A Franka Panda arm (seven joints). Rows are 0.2 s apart.
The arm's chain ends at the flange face. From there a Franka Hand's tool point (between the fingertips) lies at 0.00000 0.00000 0.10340 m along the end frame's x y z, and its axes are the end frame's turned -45 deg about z.
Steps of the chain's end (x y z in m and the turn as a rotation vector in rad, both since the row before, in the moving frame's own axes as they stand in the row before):
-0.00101 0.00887 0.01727 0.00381 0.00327 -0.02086
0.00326 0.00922 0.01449 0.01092 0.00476 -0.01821
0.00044 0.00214 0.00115 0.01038 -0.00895 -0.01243
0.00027 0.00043 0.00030 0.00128 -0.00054 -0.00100
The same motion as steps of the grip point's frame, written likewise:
-0.00647 0.00551 0.01727 0.00038 0.00501 -0.02086
-0.00307 0.00836 0.01448 0.00436 0.01109 -0.01821
-0.00111 0.00041 0.00114 0.01367 0.00101 -0.01243
-0.00006 0.00036 0.00030 0.00129 0.00052 -0.00100

